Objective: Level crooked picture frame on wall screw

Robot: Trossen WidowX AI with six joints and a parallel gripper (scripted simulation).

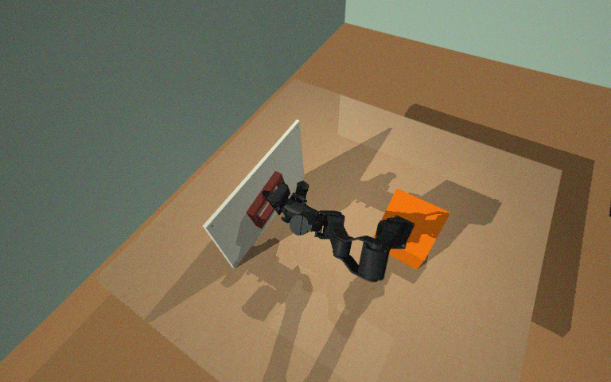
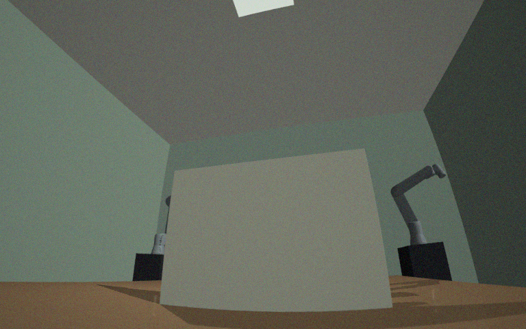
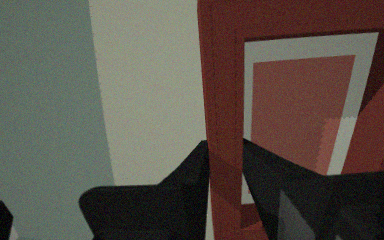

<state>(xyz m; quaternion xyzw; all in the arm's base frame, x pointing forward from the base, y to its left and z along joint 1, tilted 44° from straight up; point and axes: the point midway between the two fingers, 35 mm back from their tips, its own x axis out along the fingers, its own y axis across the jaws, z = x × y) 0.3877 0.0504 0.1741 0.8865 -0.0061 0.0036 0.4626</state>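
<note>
Right now the red picture frame is 1 cm ahead of my gripper tip, 1 cm to the right of it and 5 cm below it. The rest, counted from my gripper tip: white wall panel 2 cm ahead, 2 cm to the right, 7 cm below.
</note>
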